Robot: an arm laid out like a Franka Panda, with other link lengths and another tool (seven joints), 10 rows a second.
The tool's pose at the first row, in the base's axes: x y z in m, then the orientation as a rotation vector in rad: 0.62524 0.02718 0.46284 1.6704 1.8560 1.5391
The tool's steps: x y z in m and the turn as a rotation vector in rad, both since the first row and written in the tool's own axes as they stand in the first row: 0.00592 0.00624 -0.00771 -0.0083 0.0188 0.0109; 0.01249 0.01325 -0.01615 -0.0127 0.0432 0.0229; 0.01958 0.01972 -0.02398 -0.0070 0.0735 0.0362; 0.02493 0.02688 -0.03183 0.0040 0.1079 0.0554; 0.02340 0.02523 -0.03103 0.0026 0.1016 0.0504; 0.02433 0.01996 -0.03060 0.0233 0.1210 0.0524; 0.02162 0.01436 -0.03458 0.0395 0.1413 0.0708; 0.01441 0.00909 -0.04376 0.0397 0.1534 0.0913
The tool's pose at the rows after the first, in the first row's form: 0.62145 0.02672 0.47374 1.6709 1.8502 1.5699; 0.61738 0.02627 0.48586 1.6715 1.8504 1.6049; 0.61325 0.02666 0.49753 1.6749 1.8634 1.6405; 0.61011 0.02549 0.50894 1.6853 1.8806 1.6799; 0.61020 0.02498 0.50661 1.6819 1.8790 1.6717; 0.60701 0.02695 0.50277 1.6834 1.9100 1.6806; 0.60167 0.02362 0.49891 1.7022 1.9268 1.7003; 0.59428 0.01374 0.49549 1.7207 1.9204 1.7224
